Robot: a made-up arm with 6 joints.
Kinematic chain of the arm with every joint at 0, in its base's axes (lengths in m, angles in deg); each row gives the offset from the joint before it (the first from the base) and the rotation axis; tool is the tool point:
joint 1: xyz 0 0 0.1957 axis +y
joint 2: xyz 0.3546 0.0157 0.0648 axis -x
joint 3: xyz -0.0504 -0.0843 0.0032 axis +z
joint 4: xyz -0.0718 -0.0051 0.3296 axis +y
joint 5: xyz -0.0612 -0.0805 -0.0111 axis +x
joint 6: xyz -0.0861 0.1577 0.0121 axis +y
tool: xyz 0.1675 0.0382 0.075
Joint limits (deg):
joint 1: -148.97..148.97
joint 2: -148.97..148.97
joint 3: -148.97..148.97
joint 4: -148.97..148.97
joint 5: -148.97..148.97
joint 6: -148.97..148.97
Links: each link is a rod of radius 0.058 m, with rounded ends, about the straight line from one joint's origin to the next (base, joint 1, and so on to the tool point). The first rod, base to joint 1, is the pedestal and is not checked.
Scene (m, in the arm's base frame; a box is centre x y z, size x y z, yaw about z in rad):
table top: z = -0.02
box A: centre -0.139 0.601 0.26 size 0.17 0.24 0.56 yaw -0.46
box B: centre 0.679 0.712 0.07 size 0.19 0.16 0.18 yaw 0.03
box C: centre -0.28 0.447 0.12 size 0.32 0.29 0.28 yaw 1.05
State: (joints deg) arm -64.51 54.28 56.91 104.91 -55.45 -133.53
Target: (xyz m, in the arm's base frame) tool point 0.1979 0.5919 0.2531
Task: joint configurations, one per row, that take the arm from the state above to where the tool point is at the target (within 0.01 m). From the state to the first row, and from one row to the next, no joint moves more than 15 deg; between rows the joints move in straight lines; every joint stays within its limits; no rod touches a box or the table.
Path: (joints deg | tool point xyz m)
1: -50.43 50.38 71.64 115.89 -61.05 -141.25 | -0.3243 0.4659 0.7559
2: -36.36 46.47 86.37 126.87 -66.65 -148.97 | -0.1425 0.4572 0.8613
3: -30.15 60.46 88.13 134.23 -64.35 -148.74 | 0.0129 0.5912 0.7204
4: -23.95 74.45 89.88 141.60 -62.05 -148.52 | 0.1439 0.6593 0.5287
5: -17.74 88.44 91.64 148.97 -59.76 -148.29 | 0.2314 0.6579 0.3129
6: -26.50 93.75 79.86 137.66 -53.75 -135.72 | 0.1994 0.6537 0.3085
7: -35.25 99.06 68.08 126.34 -47.75 -123.15 | 0.1843 0.6315 0.2823
8: -44.01 104.37 56.30 115.03 -41.74 -110.59 | 0.1979 0.5919 0.2531

